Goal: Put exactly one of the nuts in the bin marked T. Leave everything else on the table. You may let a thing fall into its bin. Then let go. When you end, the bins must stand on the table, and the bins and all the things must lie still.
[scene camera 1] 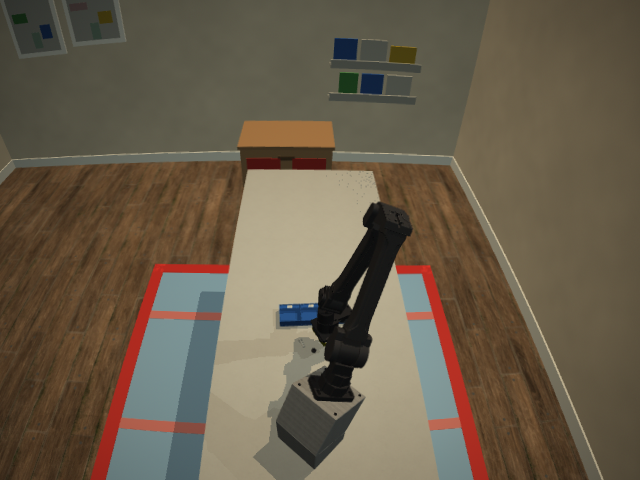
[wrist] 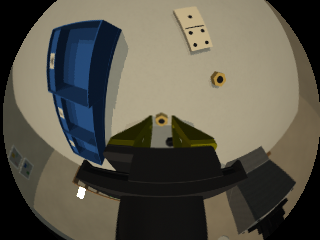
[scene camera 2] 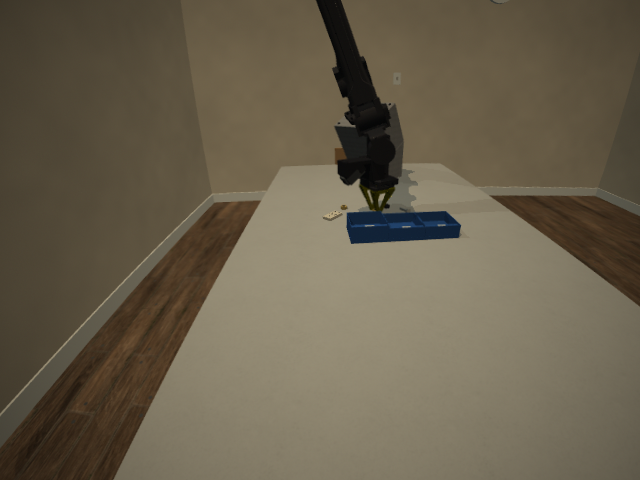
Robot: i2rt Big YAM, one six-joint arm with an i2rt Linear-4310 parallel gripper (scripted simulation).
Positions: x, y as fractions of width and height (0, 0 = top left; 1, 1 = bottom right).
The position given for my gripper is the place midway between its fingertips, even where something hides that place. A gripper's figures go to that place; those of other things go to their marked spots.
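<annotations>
A white domino (wrist: 0.60, 0.11) is there at 0.11 m from the lens, while my own gripper (wrist: 0.50, 0.50) is 0.13 m from the lens.
</annotations>
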